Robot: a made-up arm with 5 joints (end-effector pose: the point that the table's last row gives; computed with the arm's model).
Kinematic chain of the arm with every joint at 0, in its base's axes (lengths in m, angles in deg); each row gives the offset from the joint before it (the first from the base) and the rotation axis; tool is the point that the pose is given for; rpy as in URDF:
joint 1: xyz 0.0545 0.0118 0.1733 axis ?
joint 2: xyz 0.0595 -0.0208 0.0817 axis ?
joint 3: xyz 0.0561 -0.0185 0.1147 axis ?
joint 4: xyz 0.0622 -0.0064 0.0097 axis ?
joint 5: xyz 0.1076 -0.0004 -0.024 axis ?
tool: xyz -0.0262 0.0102 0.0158 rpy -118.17 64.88 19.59
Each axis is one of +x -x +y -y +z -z.
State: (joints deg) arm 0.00 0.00 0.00 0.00 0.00
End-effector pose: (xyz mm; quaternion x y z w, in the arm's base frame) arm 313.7 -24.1 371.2 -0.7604 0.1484 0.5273 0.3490
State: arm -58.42 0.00 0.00 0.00 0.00
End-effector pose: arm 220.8 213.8 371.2 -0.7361 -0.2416 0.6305 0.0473
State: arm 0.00 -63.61 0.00 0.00 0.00
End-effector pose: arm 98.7 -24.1 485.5 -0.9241 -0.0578 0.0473 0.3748
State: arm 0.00 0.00 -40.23 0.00 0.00
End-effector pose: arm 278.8 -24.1 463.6 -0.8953 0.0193 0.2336 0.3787
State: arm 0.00 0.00 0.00 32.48 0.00
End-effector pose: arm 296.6 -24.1 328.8 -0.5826 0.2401 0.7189 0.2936
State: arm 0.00 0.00 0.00 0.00 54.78
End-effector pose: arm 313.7 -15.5 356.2 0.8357 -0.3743 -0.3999 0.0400
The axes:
joint 1: -z
joint 2: +y
joint 3: +y
joint 4: +y
joint 5: -x

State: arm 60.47 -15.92 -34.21 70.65 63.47
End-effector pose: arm 120.1 -159.6 381.7 -0.4581 0.7054 0.5299 0.1082
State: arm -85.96 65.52 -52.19 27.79 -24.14
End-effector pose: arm 119.3 315.6 189.0 0.4609 0.1448 -0.8577 0.1758
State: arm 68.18 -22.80 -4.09 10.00 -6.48
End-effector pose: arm 93.0 -185.9 436.1 -0.6374 0.5033 0.1214 0.5707
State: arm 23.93 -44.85 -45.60 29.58 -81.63
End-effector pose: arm 83.0 -66.8 503.5 -0.6603 -0.4589 0.1346 0.5790
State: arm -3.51 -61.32 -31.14 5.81 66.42
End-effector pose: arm 61.3 -15.4 500.7 -0.8602 0.3596 -0.2998 0.2021
